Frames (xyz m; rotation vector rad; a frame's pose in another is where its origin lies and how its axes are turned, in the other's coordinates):
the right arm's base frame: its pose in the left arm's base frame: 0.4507 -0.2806 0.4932 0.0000 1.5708 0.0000
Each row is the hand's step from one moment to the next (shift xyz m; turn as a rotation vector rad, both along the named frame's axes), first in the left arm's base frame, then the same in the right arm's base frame.
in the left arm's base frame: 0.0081 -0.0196 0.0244 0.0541 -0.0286 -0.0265
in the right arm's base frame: -0.0244 -0.0196 0.0081 0.0265 -0.0286 0.0541
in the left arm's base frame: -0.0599 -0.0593 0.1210 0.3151 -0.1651 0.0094
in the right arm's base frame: -0.1210 -0.0593 -0.0599 -0.0094 -0.1651 0.3151
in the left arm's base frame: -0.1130 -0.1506 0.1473 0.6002 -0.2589 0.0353
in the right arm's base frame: -0.1473 -0.1506 -0.1130 -0.0353 -0.2589 0.6002
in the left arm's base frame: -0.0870 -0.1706 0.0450 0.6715 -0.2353 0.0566
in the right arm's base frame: -0.0450 -0.1706 -0.0870 -0.0566 -0.2353 0.6715
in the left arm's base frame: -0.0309 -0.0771 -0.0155 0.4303 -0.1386 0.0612
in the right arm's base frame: 0.0155 -0.0771 -0.0309 -0.0612 -0.1386 0.4303
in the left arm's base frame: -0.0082 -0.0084 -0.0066 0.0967 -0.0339 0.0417
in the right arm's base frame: 0.0066 -0.0084 -0.0082 -0.0417 -0.0339 0.0967
